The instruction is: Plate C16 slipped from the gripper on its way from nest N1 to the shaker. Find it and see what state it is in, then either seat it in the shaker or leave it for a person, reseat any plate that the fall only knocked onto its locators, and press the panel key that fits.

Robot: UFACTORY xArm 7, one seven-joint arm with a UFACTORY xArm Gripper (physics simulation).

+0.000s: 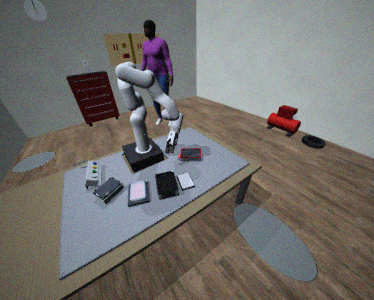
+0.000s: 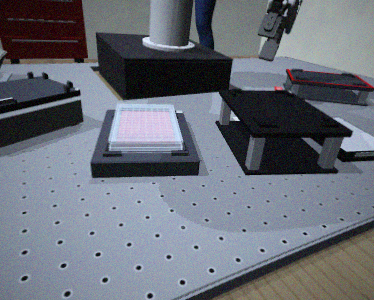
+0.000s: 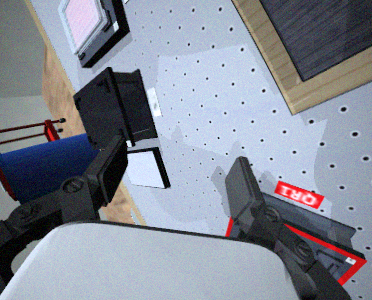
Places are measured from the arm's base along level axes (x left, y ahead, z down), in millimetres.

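Where they show: gripper, fingertip midpoint: (image 1: 169,153) (image 2: 265,48) (image 3: 180,159); arm's base, link origin: (image 1: 144,149) (image 2: 168,46).
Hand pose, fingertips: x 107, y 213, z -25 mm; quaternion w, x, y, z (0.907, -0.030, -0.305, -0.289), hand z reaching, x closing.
Each offset is from my fingertips to the top centre of the thing. "pt": to the spot under its first point.
A clear plate with pink wells @(dy +106, dx -305, dz +66 mm) (image 1: 138,191) (image 2: 146,125) (image 3: 84,20) lies on a dark nest base @(dy +106, dx -305, dz +77 mm) (image 2: 145,169) (image 3: 117,30); its far side looks slightly raised, but I cannot tell how it sits. No plate label is legible, so I cannot tell which plate is C16. A dark device with small posts @(pt dy +6, dx -447, dz +49 mm) (image 1: 108,189) (image 2: 35,95), possibly the shaker, stands at the left. The panel @(dy -241, dx -505, dz +20 mm) (image 1: 93,174) with coloured keys is beside it. My gripper (image 1: 170,148) (image 3: 180,159) is open and empty, above the table near the red-rimmed stand (image 1: 190,153) (image 2: 330,78).
A black raised stand (image 1: 166,184) (image 2: 285,112) (image 3: 95,112) is right of the pink plate. A white-topped block @(dy +214, dx -21, dz +90 mm) (image 1: 186,180) (image 2: 357,135) (image 3: 147,169) lies beside it. A red QR1 label @(pt dy -36, dx +107, dz +102 mm) (image 3: 299,194) is by the red-rimmed stand. A person (image 1: 157,57) stands behind the arm.
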